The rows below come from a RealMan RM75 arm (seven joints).
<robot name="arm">
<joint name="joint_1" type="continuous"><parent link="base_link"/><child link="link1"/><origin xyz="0 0 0.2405" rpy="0 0 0"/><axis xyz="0 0 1"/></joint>
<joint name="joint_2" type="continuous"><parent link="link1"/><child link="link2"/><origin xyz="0 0 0" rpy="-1.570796 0 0"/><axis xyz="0 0 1"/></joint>
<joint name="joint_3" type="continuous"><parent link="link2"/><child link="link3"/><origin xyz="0 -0.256 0" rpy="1.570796 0 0"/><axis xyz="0 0 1"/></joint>
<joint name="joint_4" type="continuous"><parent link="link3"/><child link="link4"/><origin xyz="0 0 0" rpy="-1.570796 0 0"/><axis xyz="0 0 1"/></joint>
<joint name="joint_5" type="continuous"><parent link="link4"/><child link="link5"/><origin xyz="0 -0.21 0" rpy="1.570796 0 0"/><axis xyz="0 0 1"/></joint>
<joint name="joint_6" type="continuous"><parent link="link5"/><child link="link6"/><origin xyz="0 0 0" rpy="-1.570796 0 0"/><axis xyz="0 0 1"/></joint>
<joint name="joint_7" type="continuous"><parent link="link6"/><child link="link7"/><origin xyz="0 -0.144 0" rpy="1.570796 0 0"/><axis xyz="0 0 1"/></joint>
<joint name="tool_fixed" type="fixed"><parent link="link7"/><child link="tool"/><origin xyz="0 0 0" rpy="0 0 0"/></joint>
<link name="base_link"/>
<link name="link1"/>
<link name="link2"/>
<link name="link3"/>
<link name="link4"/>
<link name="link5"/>
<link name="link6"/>
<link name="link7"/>
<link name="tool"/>
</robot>
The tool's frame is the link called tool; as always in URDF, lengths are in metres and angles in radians. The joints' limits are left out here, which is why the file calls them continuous.
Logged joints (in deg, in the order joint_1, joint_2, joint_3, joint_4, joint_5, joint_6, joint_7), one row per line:
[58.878 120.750 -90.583 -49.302 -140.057 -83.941 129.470]
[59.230 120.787 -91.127 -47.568 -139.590 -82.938 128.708]
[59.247 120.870 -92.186 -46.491 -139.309 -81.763 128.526]
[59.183 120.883 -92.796 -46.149 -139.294 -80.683 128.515]
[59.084 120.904 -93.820 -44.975 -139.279 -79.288 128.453]
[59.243 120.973 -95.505 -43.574 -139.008 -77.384 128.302]
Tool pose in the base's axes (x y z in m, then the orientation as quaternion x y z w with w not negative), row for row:
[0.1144 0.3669 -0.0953 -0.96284 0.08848 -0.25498 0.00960]
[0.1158 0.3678 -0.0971 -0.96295 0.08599 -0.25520 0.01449]
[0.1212 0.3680 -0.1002 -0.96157 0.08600 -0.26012 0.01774]
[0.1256 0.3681 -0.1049 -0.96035 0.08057 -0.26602 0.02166]
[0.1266 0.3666 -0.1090 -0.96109 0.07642 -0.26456 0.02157]
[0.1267 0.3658 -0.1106 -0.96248 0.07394 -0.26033 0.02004]
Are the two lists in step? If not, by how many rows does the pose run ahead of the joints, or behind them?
The pose runs 2 rows ahead of the joints: the pose in row i belongs to the joints in row i + 2.
